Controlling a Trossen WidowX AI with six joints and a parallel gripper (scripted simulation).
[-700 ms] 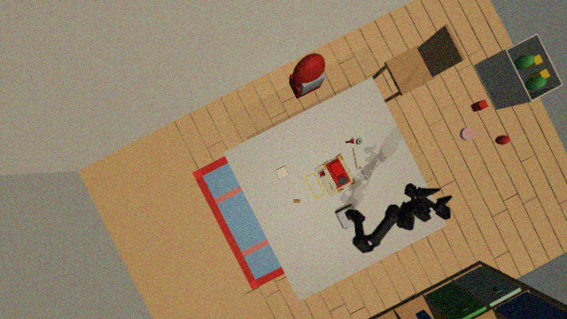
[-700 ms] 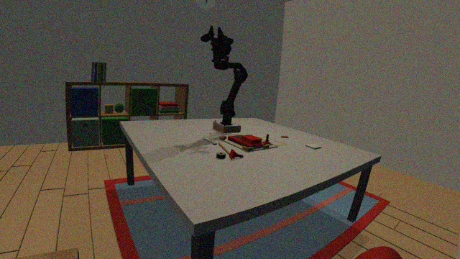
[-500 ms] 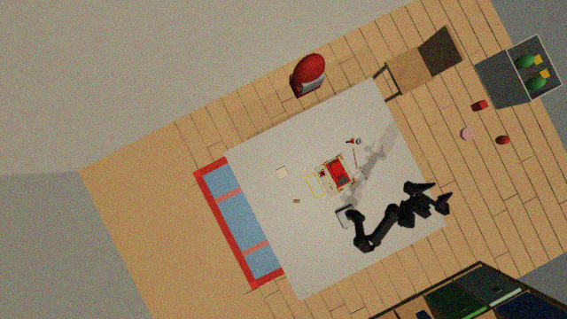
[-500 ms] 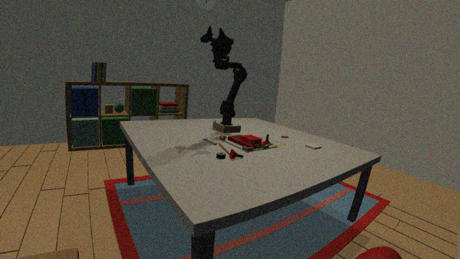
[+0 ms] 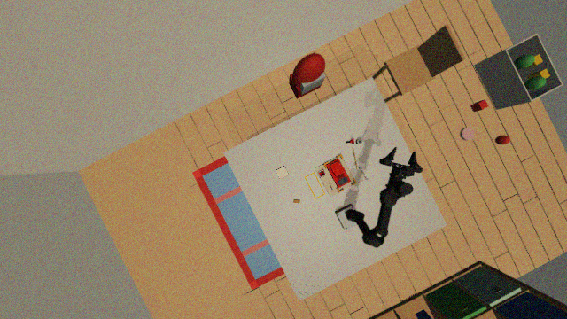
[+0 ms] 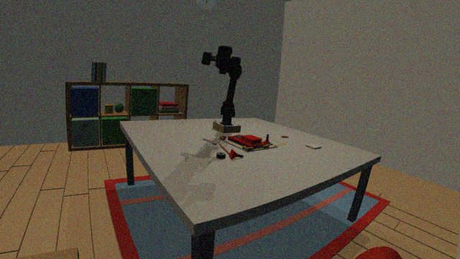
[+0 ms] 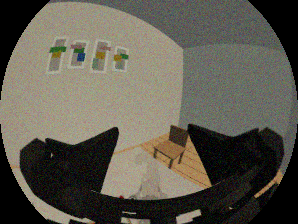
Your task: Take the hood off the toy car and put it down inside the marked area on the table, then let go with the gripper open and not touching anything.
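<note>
My gripper tip is now 2 cm past the red hood, 25 cm to the right of it and 40 cm above it. Also, from my gripper tip: grey tool: 15 cm behind, 7 cm to the left, 44 cm below; thin stick: 1 cm behind, 8 cm to the left, 44 cm below; black wheel: 9 cm ahead, 43 cm below.
</note>
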